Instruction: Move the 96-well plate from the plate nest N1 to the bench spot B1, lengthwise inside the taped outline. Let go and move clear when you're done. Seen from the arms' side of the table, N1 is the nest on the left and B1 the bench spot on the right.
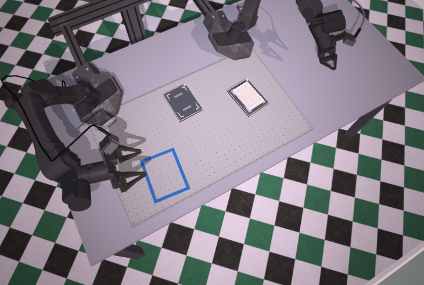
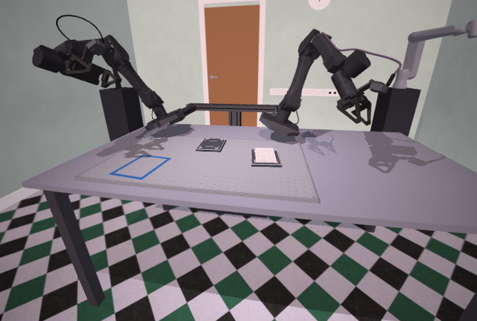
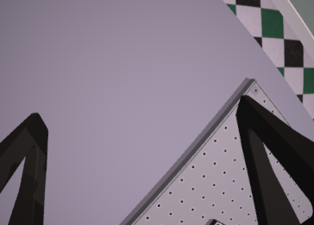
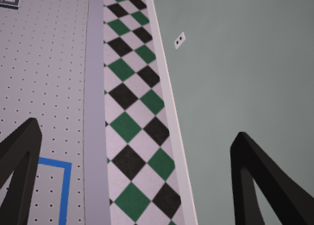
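Right now the white 96-well plate is 32 cm to the right of my left hand, 19 cm below it and 12 cm behind it.
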